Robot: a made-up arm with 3 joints. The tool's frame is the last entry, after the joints.
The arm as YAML. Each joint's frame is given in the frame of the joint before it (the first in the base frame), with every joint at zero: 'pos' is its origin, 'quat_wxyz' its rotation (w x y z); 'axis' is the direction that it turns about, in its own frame. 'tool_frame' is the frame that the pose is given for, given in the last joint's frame.
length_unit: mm
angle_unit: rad
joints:
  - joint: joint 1
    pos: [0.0, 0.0, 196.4]
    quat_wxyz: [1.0, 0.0, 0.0, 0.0]
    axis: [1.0, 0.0, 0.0]
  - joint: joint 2
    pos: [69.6, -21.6, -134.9]
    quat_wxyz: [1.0, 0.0, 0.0, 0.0]
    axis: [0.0, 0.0, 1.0]
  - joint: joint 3
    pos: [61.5, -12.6, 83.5]
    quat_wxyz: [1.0, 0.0, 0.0, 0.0]
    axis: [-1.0, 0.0, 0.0]
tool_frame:
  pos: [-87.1, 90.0, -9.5]
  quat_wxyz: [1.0, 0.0, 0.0, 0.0]
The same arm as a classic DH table. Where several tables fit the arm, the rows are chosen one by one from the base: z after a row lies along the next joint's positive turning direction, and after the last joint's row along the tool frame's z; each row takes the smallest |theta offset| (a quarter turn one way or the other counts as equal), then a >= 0, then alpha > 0; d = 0 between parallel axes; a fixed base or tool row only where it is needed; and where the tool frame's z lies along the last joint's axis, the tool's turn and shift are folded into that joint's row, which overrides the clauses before.
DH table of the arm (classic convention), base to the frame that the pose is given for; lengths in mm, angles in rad. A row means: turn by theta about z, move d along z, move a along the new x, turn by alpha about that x. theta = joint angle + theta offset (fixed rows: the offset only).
base (fixed): a 0  alpha 1.5708  d 196.4  theta_offset 1.5708
joint 1: a -21.6  alpha -1.5708  d 69.6  theta_offset 0
joint 2: a -12.6  alpha -1.5708  d -51.4  theta_offset 0
joint 3: a 90  alpha 1.5708  d 25.6  theta_offset 0
tool (fixed): a 0  alpha 0  d -9.5  theta_offset -1.5708

